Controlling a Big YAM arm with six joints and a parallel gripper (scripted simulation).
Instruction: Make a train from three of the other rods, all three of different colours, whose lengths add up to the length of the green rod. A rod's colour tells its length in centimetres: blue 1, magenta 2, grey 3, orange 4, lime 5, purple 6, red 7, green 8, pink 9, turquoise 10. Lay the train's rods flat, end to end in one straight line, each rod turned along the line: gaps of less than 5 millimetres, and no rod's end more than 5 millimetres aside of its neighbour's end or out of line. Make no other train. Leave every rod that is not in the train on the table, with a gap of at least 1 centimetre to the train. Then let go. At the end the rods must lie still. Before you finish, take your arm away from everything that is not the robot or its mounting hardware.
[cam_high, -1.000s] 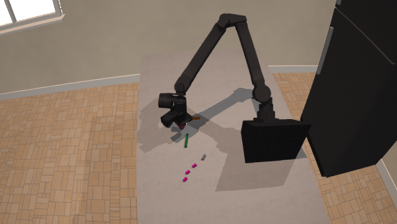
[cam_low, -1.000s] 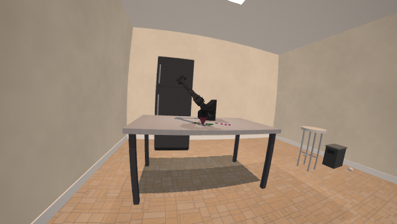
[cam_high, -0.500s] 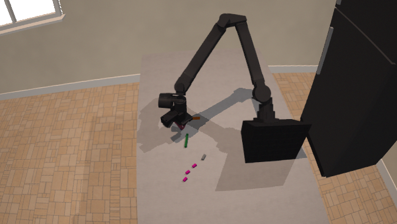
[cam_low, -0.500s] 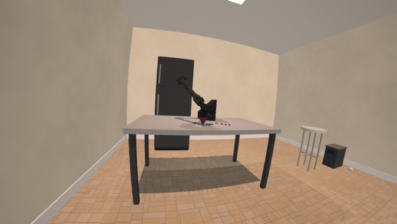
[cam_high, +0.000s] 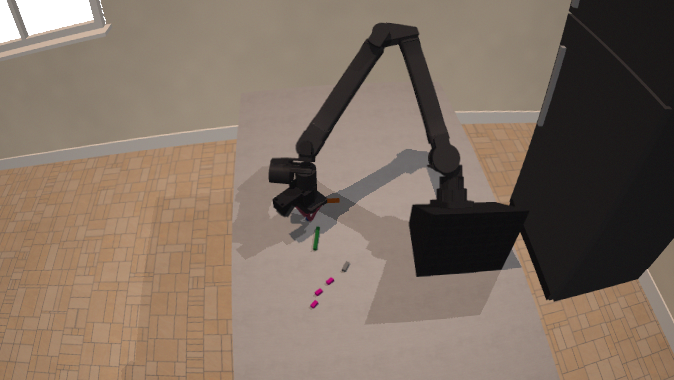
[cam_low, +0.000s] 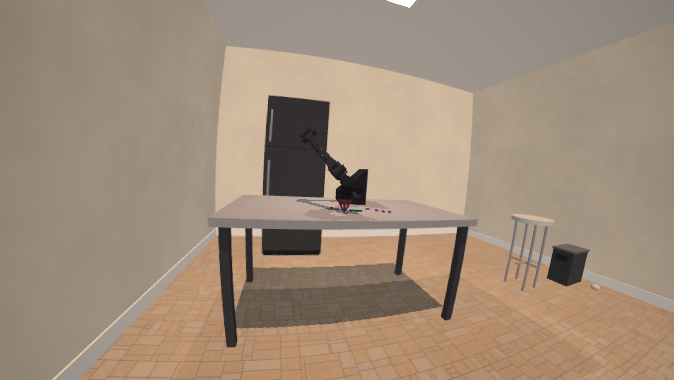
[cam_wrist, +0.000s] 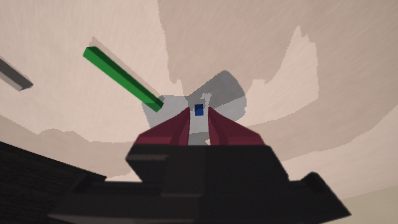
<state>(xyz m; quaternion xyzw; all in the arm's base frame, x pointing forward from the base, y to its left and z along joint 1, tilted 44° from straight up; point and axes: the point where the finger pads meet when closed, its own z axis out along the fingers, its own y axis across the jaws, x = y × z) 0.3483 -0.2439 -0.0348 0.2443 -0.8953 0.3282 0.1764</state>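
Right now the blue rod is 10 mm below my hand. From my hand the other things lie so: green rod (10 mm behind, 80 mm to the left, 10 mm below); orange rod (80 mm behind, 50 mm to the right, 10 mm below); grey rod (70 mm behind, 190 mm to the left, 10 mm below).
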